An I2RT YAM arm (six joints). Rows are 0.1 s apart.
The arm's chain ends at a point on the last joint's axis. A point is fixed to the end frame.
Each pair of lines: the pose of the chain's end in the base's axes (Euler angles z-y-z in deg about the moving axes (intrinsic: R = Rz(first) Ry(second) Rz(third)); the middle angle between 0 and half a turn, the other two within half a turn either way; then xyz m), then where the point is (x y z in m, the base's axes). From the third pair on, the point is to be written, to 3 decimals.
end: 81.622, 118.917, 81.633, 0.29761, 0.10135, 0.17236
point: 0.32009 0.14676 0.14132
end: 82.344, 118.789, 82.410, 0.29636, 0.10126, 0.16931
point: 0.31821 0.14692 0.13819
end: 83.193, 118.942, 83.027, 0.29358, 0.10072, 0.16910
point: 0.315 0.147 0.138
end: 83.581, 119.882, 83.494, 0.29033, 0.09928, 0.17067
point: 0.311 0.145 0.138
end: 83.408, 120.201, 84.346, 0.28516, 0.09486, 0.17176
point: 0.306 0.140 0.139
